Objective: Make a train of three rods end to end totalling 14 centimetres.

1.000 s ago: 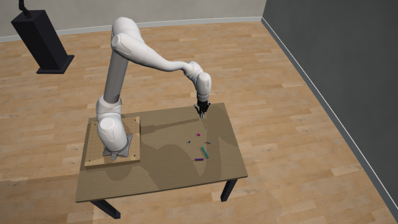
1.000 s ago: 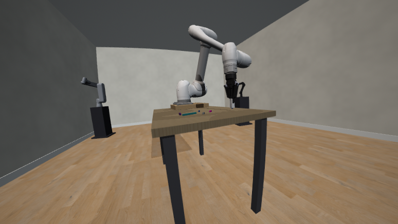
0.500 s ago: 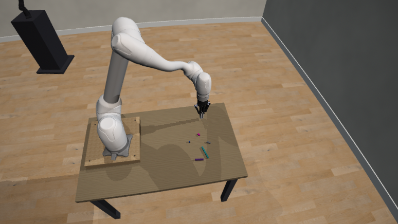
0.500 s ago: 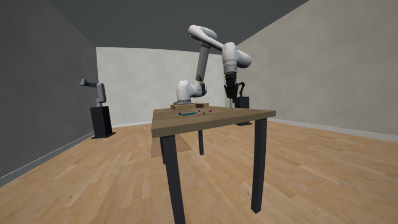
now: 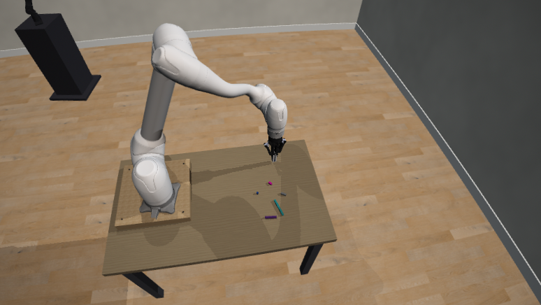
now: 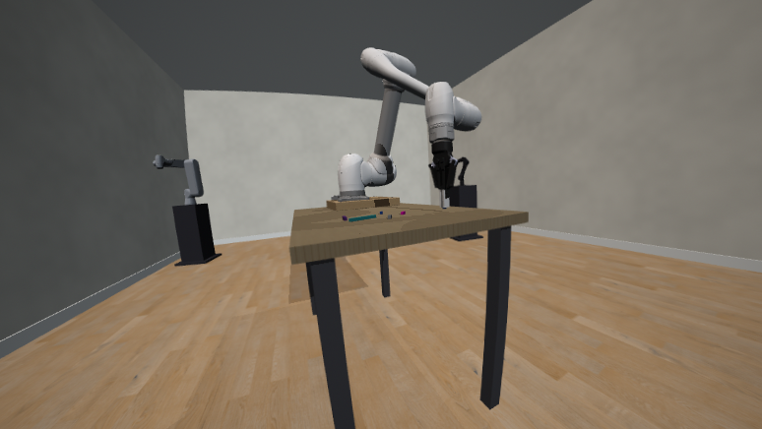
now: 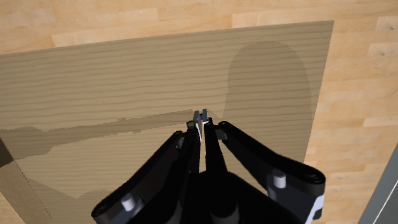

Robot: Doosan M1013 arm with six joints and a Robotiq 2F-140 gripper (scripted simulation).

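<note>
Right now the grey rod is 220 mm to the right of my hand, 50 mm ahead of it and 40 mm below it. The rest, counted from my hand: purple rod: 360 mm to the right, 40 mm below, 20 mm behind; then turquoise rod: 310 mm to the right, 40 mm below, 30 mm ahead; then magenta rod: 160 mm to the right, 40 mm below, 20 mm behind.
</note>
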